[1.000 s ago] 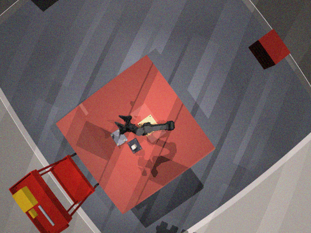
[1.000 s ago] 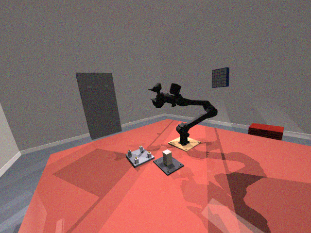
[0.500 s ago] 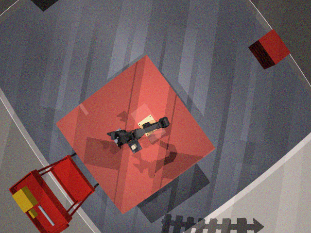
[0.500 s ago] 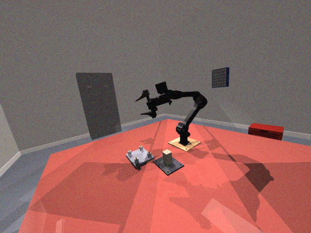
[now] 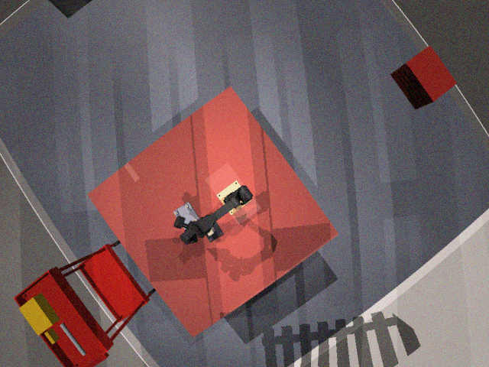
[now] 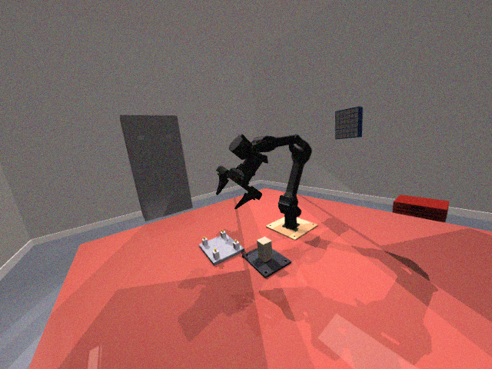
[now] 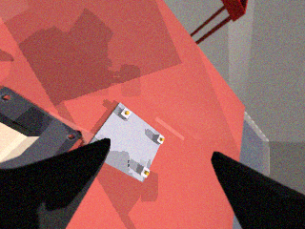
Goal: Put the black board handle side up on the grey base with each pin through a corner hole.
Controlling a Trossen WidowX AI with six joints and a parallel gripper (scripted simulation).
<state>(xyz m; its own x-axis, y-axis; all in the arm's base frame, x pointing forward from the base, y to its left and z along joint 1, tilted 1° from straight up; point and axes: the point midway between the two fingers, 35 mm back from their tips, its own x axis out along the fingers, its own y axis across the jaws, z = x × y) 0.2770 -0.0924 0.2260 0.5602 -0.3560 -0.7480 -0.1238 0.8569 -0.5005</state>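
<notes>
Now: gripper tip 19 cm above the black board, 13 cm to the right of it and 3 cm past it. The rest, counted from my gripper tip: grey base (20 cm below, 6 cm to the right, 1 cm ahead).
</notes>
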